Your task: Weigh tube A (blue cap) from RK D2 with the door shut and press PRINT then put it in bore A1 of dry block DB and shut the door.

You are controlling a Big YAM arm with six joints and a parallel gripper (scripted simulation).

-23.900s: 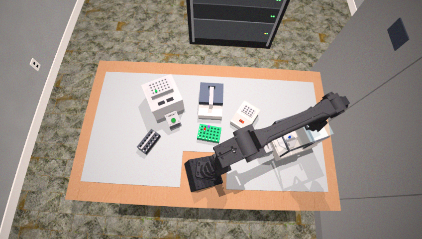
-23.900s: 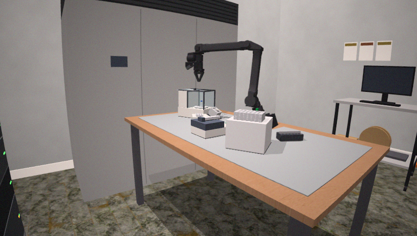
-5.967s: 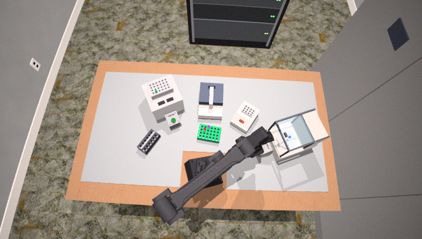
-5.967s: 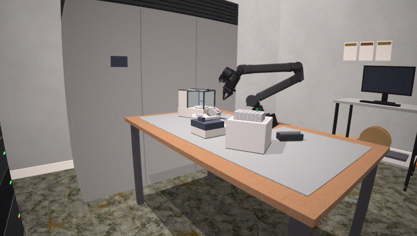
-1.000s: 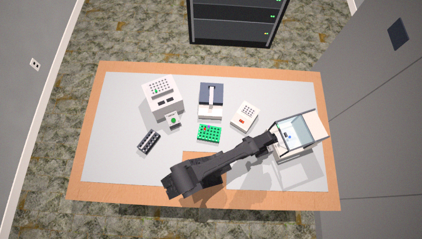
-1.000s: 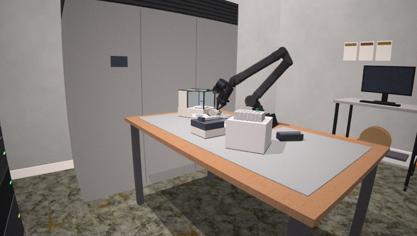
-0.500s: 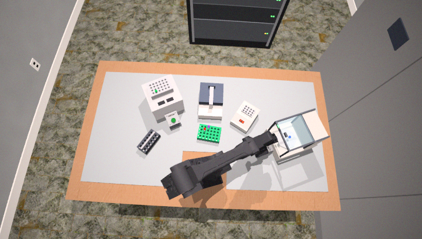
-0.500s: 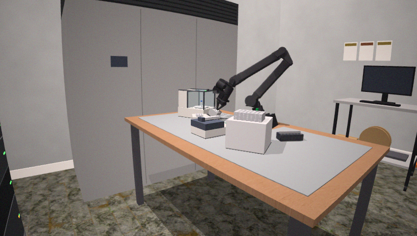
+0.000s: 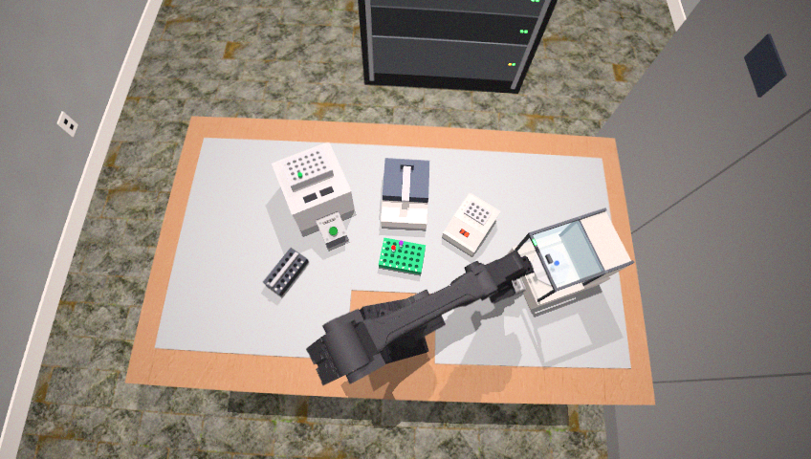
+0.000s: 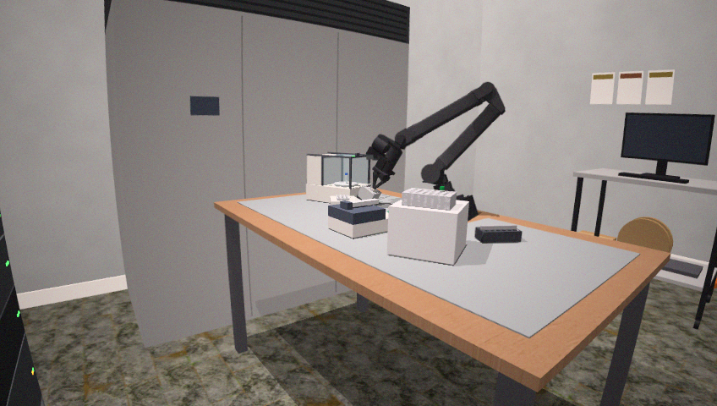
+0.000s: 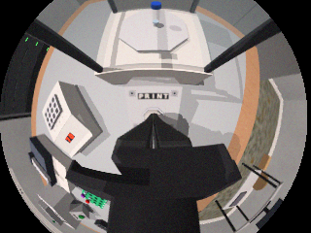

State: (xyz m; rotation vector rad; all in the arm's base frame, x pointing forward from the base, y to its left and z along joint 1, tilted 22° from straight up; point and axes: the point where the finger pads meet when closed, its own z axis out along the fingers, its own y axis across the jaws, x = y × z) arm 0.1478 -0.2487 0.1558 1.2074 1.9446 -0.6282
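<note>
My gripper is now 10 mm above the white print key. The rest, counted from my hand: balance door 130 mm above, 110 mm to the right, 50 mm ahead; then green rack RK 290 mm to the left, 70 mm ahead, 60 mm below; then dry block DB 190 mm ahead, 90 mm to the left, 50 mm below.
</note>
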